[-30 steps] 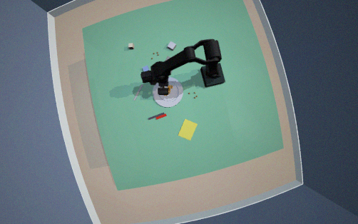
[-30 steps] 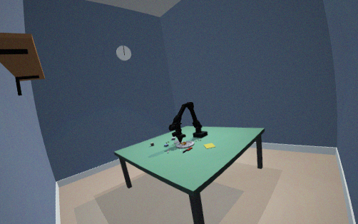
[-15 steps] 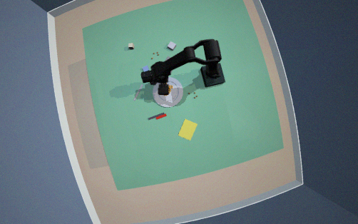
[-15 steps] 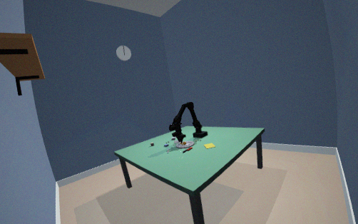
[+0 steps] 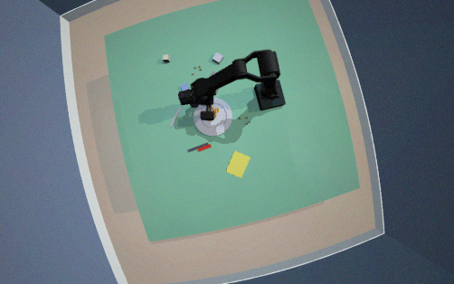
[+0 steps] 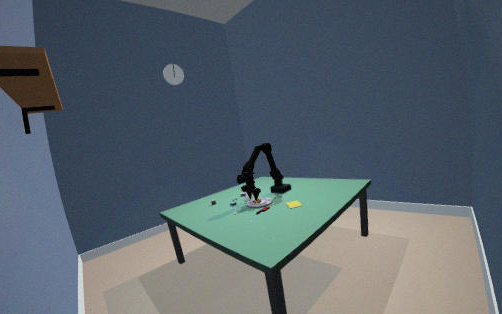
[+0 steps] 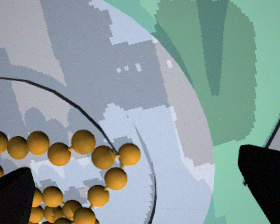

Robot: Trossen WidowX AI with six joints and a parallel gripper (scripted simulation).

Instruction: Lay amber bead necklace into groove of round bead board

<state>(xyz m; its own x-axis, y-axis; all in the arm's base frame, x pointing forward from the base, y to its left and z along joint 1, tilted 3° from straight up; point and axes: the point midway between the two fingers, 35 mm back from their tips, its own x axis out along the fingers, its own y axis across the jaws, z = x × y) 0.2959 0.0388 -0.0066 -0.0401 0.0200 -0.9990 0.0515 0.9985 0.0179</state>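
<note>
The round grey bead board is 60 mm to the left of my gripper tip, 10 mm below it and 10 mm behind it. Round my gripper tip: grey rod 190 mm ahead, 50 mm to the left, 20 mm below; then blue block 130 mm ahead, 100 mm to the right, 10 mm below; then grey plate 120 mm to the right, 30 mm behind, 20 mm below.
</note>
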